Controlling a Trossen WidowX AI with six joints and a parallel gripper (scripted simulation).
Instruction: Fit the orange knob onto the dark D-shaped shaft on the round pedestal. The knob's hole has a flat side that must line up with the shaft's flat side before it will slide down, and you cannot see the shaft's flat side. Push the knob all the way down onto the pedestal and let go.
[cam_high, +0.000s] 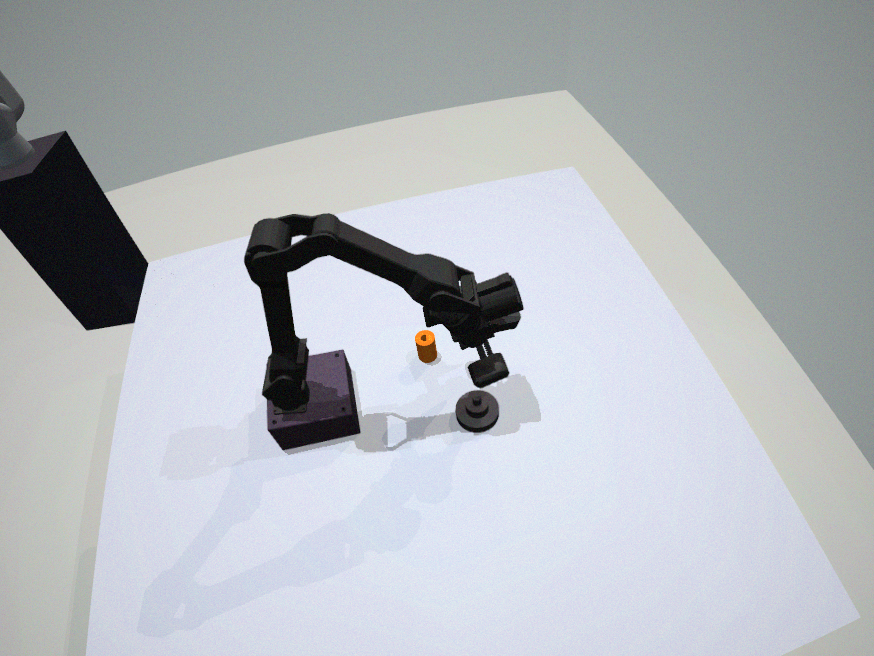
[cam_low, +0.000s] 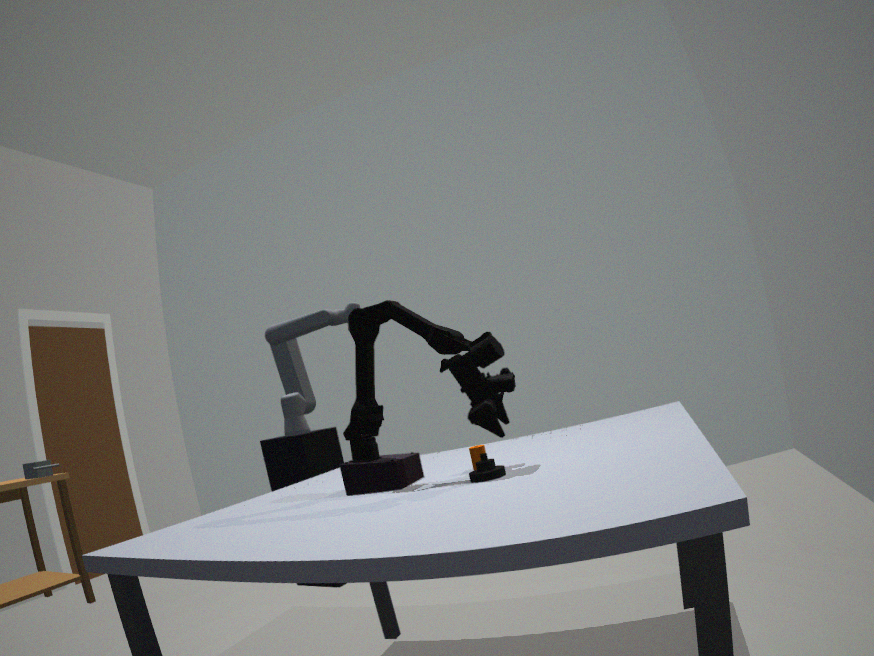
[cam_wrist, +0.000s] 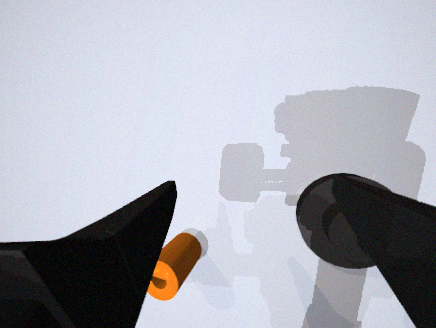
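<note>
Now: gripper tip 120 mm past the orange knob, 70 mm to the right of it and 70 mm above it. Round my gripper tip: pedestal 30 mm behind, 80 mm to the right, 70 mm below.
</note>
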